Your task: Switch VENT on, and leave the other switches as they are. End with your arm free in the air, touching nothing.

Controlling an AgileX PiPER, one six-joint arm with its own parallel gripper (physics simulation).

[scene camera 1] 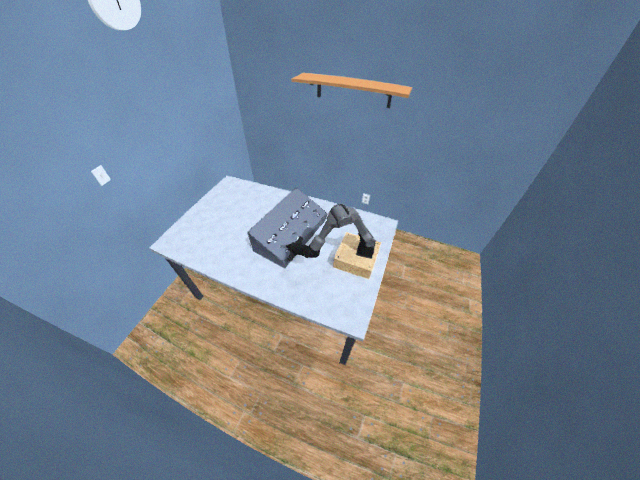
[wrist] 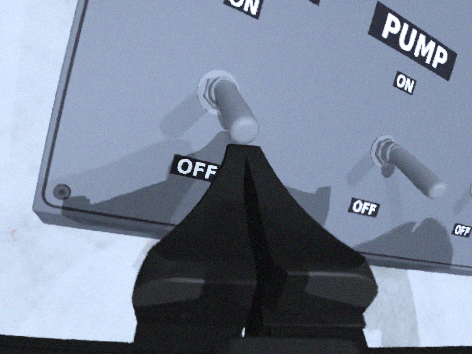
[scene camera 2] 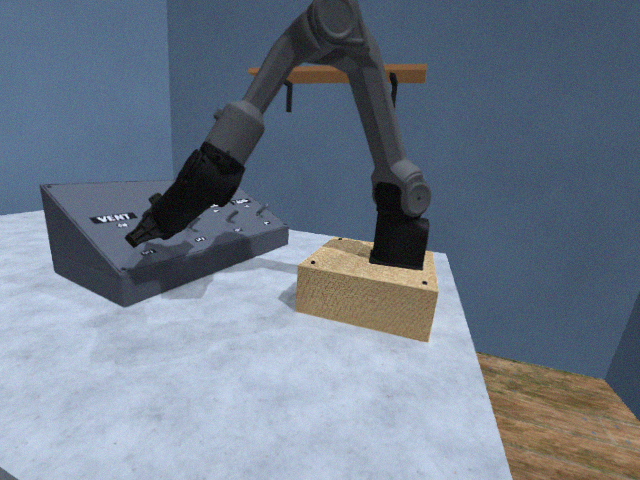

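The dark grey switch panel (scene camera 1: 268,224) (scene camera 2: 72,201) (wrist: 125,75) slopes on the table. The VENT label (scene camera 2: 113,218) shows in scene camera 2. The VENT lever (wrist: 232,107) leans towards its OFF label (wrist: 195,167) in the wrist view; the arm hides it in scene camera 2. The PUMP lever (wrist: 412,170) stands to its right, also leaning to the OFF side. My gripper (scene camera 1: 289,246) (scene camera 2: 132,241) (wrist: 241,164) is shut and empty. Its tips are right at the lower, OFF side of the VENT lever's end; whether they touch is unclear.
Further levers (scene camera 2: 232,215) (scene camera 2: 262,209) stand along the panel to the right, beyond PUMP. The arm's base is on a wooden block (scene camera 1: 351,266) (scene camera 2: 361,304) on the table (scene camera 1: 206,217) (scene camera 2: 232,387). An orange shelf (scene camera 1: 351,82) (scene camera 2: 320,74) is on the wall behind.
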